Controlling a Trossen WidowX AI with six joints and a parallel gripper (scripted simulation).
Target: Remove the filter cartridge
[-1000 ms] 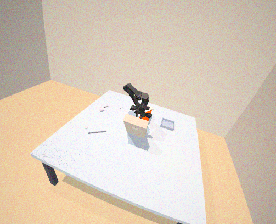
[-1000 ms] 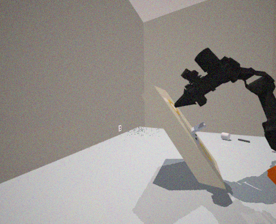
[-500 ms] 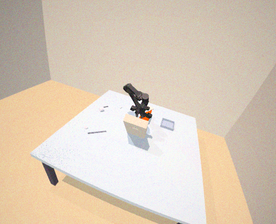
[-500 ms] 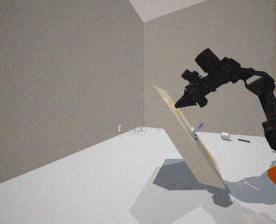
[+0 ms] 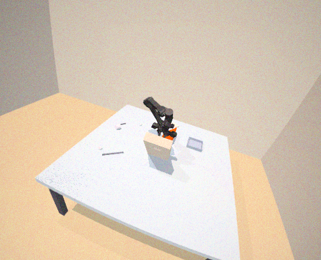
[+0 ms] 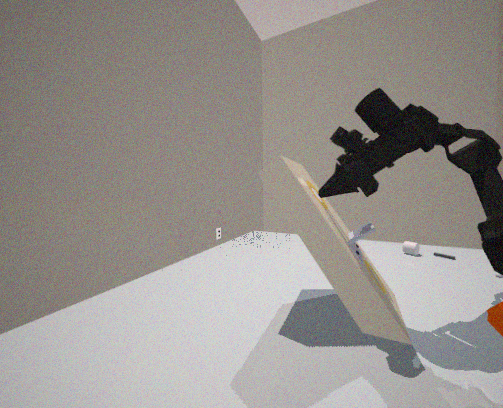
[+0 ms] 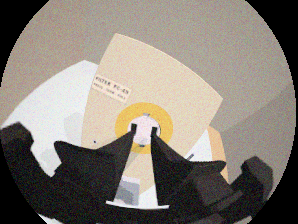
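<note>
Right now my gripper tip is 20 mm short of the round filter cartridge and 10 mm above it. Also, from my gripper tip: beige service panel 30 mm behind, 80 mm below; grey tray 420 mm behind, 300 mm to the left, 230 mm below.
</note>
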